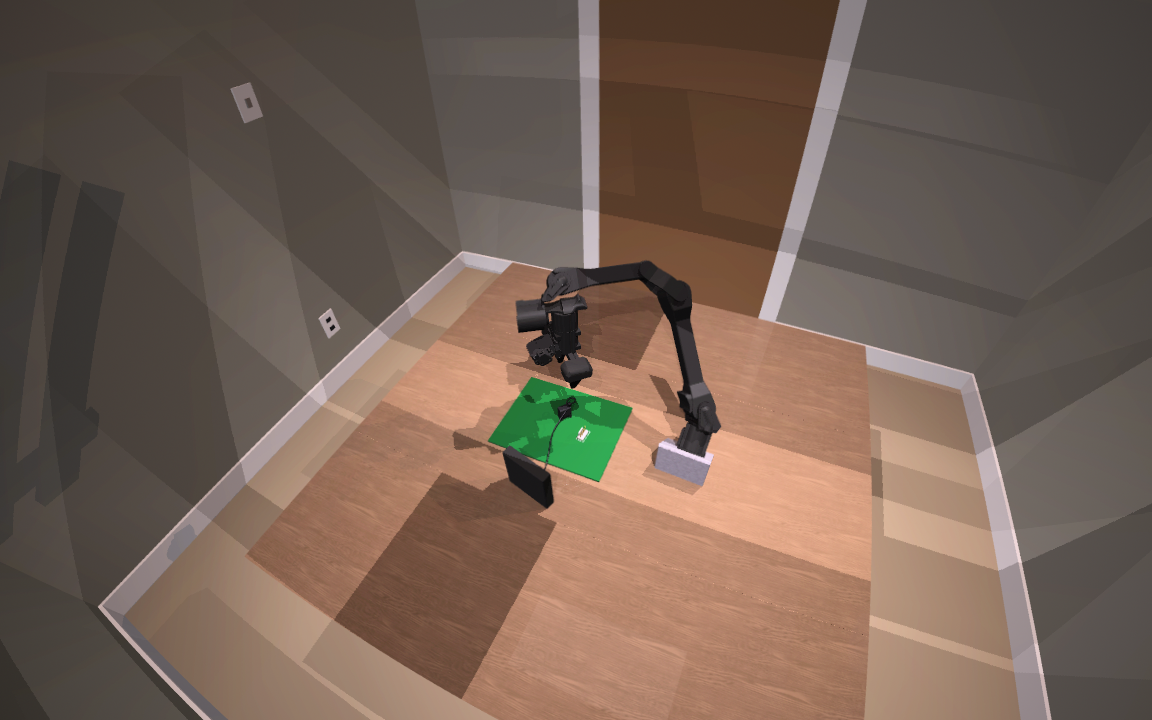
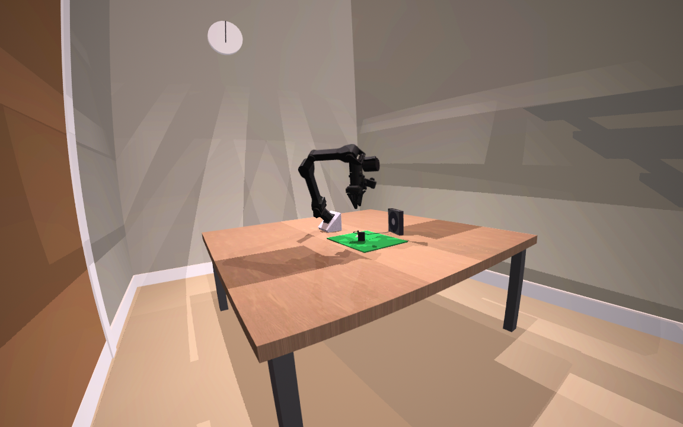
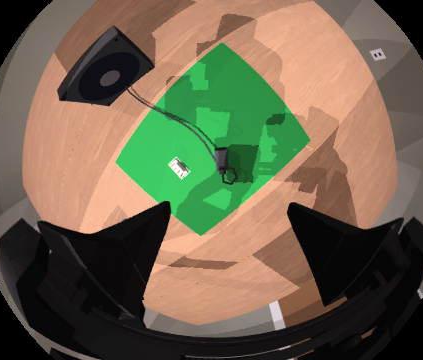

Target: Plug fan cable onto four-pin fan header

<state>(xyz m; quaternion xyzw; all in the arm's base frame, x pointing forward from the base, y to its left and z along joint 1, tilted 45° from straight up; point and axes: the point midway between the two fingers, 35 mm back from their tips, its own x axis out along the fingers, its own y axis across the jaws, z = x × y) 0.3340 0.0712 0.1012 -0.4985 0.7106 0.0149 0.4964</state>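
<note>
Right now my gripper tip is 130 mm above the black plug, 10 mm to the right of it and 10 mm short of it. From my gripper tip the other things lie so: black fan (230 mm to the left, 100 mm below, 20 mm behind); green board (170 mm below, 30 mm to the left).
</note>
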